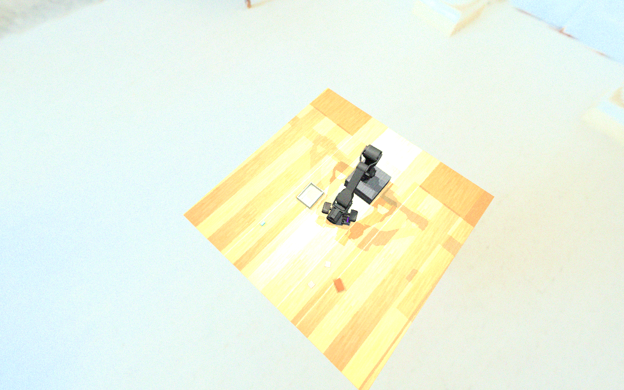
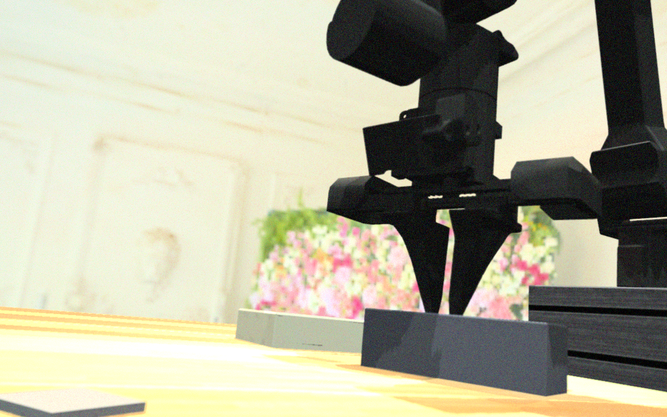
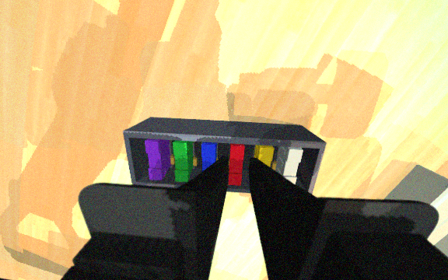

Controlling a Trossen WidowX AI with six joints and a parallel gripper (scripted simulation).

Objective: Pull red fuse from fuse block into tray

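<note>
Right now my gripper tip is 2 cm to the left of the yellow fuse and 1 cm above it. Also, from my gripper tip: blue fuse (2 cm to the left, 1 cm below, 1 cm behind); then red fuse (1 cm below); then white fuse (3 cm to the right, 1 cm below, 1 cm ahead).
</note>
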